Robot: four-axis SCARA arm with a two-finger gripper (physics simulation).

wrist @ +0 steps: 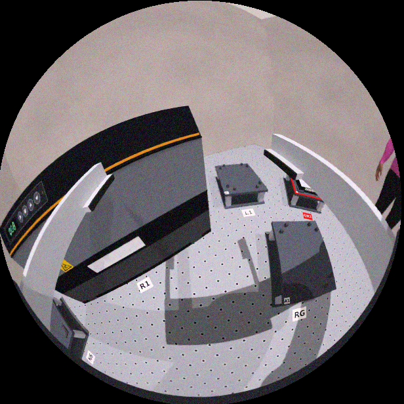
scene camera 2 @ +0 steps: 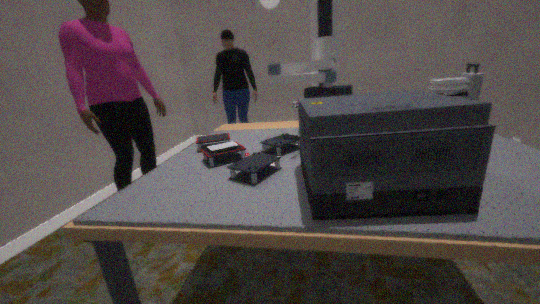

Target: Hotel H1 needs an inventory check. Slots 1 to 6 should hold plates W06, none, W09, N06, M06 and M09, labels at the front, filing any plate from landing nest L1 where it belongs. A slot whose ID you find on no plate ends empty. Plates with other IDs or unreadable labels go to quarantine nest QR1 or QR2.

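My gripper (wrist: 184, 150) is open and empty in the wrist view, its two fingers wide apart above the table. Landing nest L1 (wrist: 240, 177) (scene camera 2: 255, 163) is a dark raised stand with small pins and a bare top, beyond the fingers. Quarantine nest QR1 (wrist: 295, 199) (scene camera 2: 210, 157) is red-edged, and a white plate (scene camera 2: 222, 146) lies on it; the right finger partly covers it in the wrist view. Another red-edged nest (scene camera 2: 212, 138) stands behind it. Hotel H1 does not show in the wrist view; a pale stack (scene camera 2: 449, 86) shows behind the instrument, its labels unreadable.
A big dark instrument (wrist: 155, 175) (scene camera 2: 395, 165) stands by the R1 label (wrist: 144, 285). Dark stand RG (wrist: 302, 260) (scene camera 2: 281, 143) is at the right, dark stand N6 (wrist: 64, 327) at the lower left. Two people (scene camera 2: 107, 60) (scene camera 2: 235, 70) stand beyond the table.
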